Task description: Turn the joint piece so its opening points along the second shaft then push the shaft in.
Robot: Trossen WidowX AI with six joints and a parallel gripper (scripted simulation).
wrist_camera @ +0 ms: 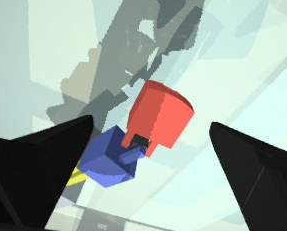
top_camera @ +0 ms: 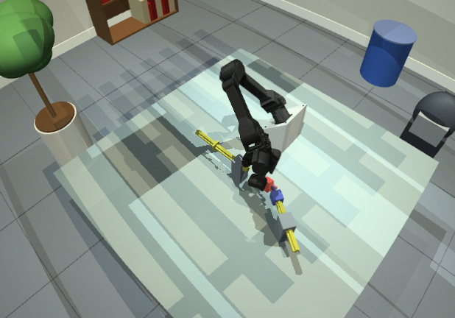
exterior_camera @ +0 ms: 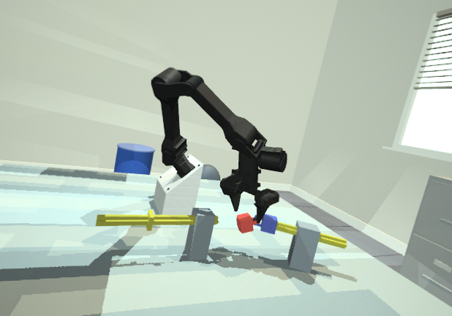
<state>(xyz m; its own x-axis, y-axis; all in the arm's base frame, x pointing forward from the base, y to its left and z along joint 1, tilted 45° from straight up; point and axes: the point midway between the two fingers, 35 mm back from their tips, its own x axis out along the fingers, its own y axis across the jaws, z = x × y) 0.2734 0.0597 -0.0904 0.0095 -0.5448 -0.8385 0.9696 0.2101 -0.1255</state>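
My gripper tip is 20 mm above the red joint piece and 10 mm to the right of it.
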